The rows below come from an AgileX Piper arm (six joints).
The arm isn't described. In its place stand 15 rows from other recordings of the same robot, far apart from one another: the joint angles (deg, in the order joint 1, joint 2, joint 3, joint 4, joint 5, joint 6), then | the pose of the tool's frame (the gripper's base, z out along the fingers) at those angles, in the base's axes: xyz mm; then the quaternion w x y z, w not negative.
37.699, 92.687, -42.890, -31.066, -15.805, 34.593 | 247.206, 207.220, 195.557, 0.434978, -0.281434, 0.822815, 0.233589
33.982, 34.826, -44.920, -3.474, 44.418, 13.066 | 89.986, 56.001, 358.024, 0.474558, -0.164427, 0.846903, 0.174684
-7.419, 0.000, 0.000, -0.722, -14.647, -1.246 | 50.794, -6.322, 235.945, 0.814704, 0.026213, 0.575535, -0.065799
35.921, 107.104, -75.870, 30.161, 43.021, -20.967 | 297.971, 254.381, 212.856, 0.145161, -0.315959, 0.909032, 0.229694
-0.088, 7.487, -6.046, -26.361, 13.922, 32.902 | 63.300, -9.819, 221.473, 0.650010, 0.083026, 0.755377, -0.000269
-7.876, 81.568, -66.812, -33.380, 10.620, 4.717 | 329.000, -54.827, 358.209, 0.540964, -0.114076, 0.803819, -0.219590
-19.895, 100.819, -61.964, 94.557, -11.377, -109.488 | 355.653, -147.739, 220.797, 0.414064, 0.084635, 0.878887, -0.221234
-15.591, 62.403, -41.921, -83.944, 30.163, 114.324 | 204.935, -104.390, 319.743, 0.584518, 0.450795, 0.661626, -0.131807
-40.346, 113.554, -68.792, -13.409, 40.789, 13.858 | 273.852, -250.710, 134.428, 0.060514, 0.378094, 0.918380, -0.099806
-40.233, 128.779, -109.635, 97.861, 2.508, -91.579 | 417.686, -348.217, 257.301, 0.594976, 0.298427, 0.728102, -0.163745
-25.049, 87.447, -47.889, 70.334, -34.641, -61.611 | 266.107, -178.132, 254.561, 0.492105, 0.356717, 0.726188, -0.321306
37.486, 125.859, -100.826, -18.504, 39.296, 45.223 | 397.779, 282.021, 188.522, 0.282537, -0.028636, 0.955966, 0.074037
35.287, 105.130, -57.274, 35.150, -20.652, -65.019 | 329.031, 210.218, 192.402, 0.531611, -0.419203, 0.732682, -0.069539
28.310, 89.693, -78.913, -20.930, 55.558, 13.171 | 305.826, 134.288, 327.283, 0.288005, -0.187422, 0.936243, -0.073317
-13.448, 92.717, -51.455, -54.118, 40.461, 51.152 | 283.069, -116.882, 203.791, 0.205075, 0.210913, 0.913172, -0.282095
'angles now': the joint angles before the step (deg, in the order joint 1, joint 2, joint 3, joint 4, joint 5, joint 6). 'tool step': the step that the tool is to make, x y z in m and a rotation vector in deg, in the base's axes. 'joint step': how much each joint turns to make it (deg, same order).
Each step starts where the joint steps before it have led.
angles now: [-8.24, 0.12, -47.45, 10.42, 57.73, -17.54]
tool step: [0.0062, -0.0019, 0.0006, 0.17, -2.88, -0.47]
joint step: [0.13, 0.00, 1.64, -0.11, -4.55, 0.01]
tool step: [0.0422, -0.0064, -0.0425, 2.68, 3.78, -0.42]
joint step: [-0.03, 0.11, 12.83, 1.20, -8.99, 0.08]
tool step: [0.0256, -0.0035, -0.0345, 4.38, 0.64, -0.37]
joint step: [-0.02, -0.03, 9.66, 2.55, -8.74, 1.08]
